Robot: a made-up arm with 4 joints.
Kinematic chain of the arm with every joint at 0, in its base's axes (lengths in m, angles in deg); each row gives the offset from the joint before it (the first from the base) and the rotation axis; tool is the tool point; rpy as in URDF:
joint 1: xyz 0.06 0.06 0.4 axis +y
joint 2: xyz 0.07 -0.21 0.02 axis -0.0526 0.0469 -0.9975
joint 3: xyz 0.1 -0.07 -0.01 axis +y
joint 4: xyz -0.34 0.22 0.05 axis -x
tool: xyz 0.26 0.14 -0.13 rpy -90 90 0
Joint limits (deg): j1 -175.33..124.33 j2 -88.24..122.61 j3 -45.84..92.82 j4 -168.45..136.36
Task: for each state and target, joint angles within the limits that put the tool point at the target. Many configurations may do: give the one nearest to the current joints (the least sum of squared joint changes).
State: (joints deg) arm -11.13 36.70 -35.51 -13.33
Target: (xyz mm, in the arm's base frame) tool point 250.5 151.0 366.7
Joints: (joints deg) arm -9.92 12.23 -26.94 -15.00
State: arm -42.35 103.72 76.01 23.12
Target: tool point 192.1 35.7 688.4
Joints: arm -55.73 49.39 75.11 -5.96
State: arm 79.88 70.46 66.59 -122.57
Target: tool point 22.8 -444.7 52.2
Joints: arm 105.45 83.23 92.82 -107.07
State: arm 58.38 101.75 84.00 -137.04
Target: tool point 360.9 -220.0 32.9
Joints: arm 57.97 50.40 92.54 -97.47
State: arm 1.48 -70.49 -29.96 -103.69
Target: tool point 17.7 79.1 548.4
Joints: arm 20.36 -17.37 -36.85 -94.68
